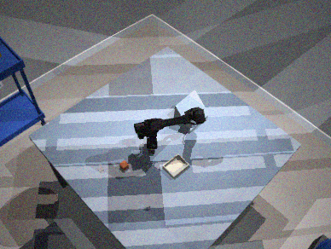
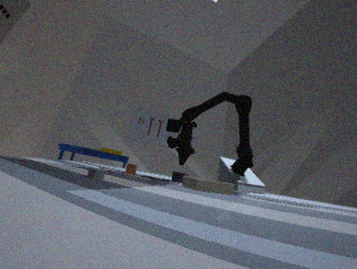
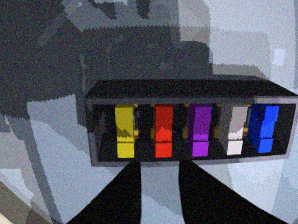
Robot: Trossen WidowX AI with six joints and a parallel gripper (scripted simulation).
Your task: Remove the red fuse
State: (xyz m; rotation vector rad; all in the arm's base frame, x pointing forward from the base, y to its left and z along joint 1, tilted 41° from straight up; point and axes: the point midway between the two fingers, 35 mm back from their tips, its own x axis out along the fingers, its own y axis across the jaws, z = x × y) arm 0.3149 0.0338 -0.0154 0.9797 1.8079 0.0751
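Right now my gripper tip is 5 cm above the red fuse. Round my gripper tip: yellow fuse 5 cm below, 1 cm to the left, 1 cm ahead; white fuse 5 cm below, 4 cm to the right, 3 cm behind; purple fuse 5 cm below, 2 cm to the right, 1 cm behind.
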